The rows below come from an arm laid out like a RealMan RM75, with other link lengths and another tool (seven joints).
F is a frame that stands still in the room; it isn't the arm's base.
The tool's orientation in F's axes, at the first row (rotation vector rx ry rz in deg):
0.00, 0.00, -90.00
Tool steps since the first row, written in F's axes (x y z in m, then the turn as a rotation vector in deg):
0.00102, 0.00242, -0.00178, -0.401, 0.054, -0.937
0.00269, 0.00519, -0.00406, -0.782, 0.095, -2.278
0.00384, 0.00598, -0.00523, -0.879, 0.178, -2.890
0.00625, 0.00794, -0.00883, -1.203, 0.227, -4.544
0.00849, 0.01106, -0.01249, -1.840, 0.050, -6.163
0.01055, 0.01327, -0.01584, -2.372, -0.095, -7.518
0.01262, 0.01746, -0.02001, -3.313, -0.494, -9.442
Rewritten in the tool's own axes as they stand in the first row. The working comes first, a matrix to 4 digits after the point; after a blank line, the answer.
The tool's axes in the first row as the columns of a matrix, in F's axes (used below as rounded here):
0.0000, 1.0000, 0.0000
-1.0000, 0.0000, 0.0000
0.0000, 0.0000, 1.0000

-0.00242, 0.00102, -0.00178, -0.054, -0.401, -0.937
-0.00519, 0.00269, -0.00406, -0.095, -0.782, -2.278
-0.00598, 0.00384, -0.00523, -0.178, -0.879, -2.890
-0.00794, 0.00625, -0.00883, -0.227, -1.203, -4.544
-0.01106, 0.00849, -0.01249, -0.050, -1.840, -6.163
-0.01327, 0.01055, -0.01584, 0.095, -2.372, -7.518
-0.01746, 0.01262, -0.02001, 0.494, -3.313, -9.442

